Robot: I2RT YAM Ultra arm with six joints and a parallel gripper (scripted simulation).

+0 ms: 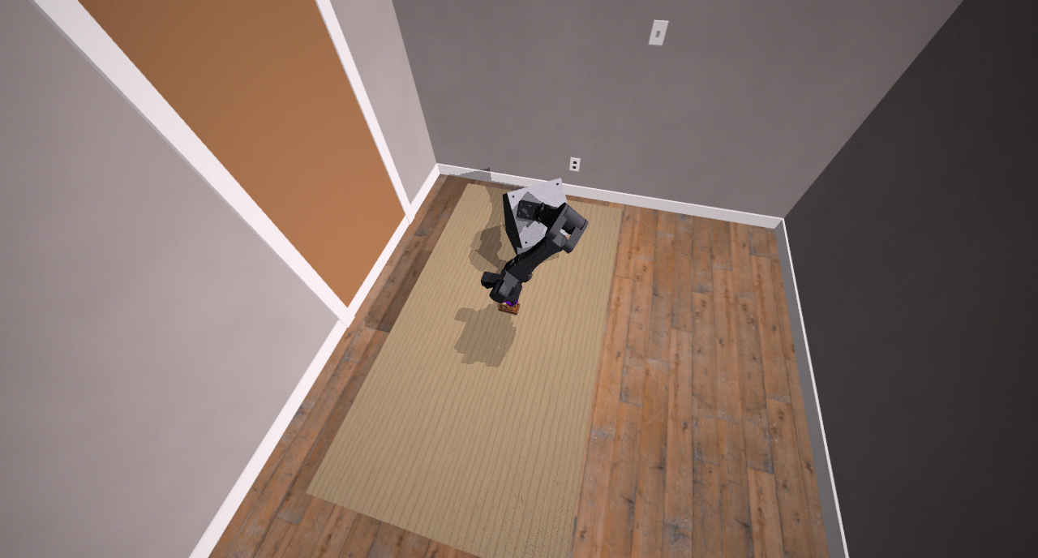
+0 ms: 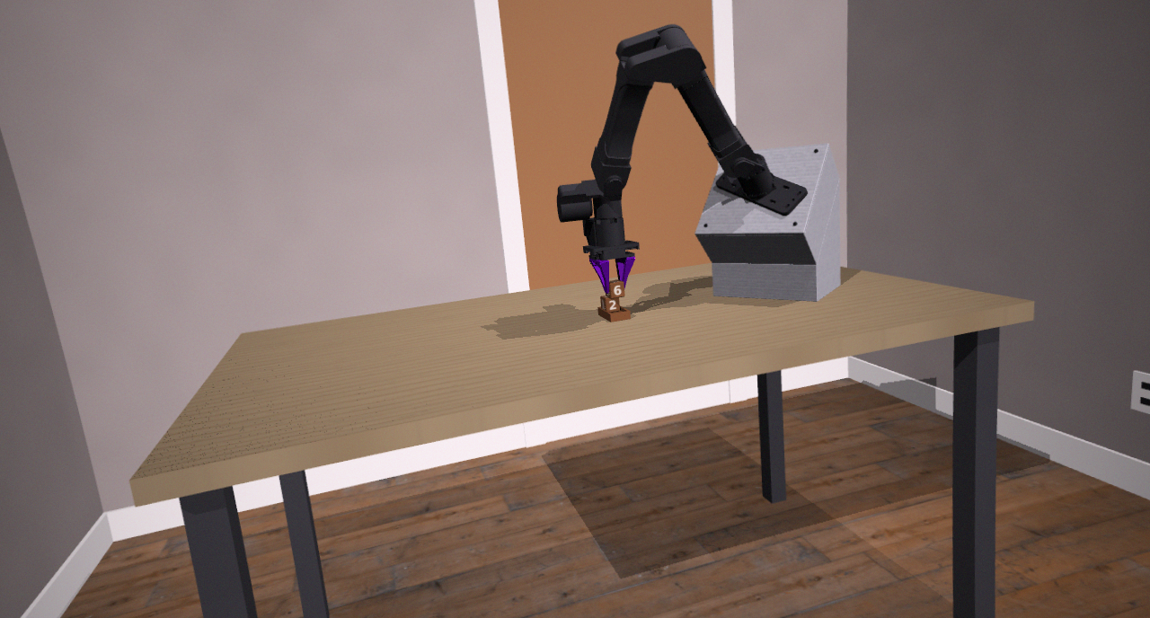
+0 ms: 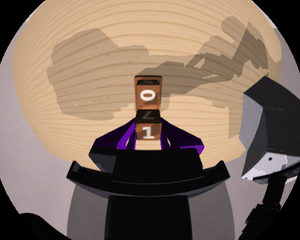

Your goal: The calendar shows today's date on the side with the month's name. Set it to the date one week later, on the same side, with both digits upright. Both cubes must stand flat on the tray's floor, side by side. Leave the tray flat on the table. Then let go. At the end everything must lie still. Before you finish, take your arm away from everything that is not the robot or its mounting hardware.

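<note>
The brown tray lies 2 cm to the right of my hand and 6 cm below it.
</note>
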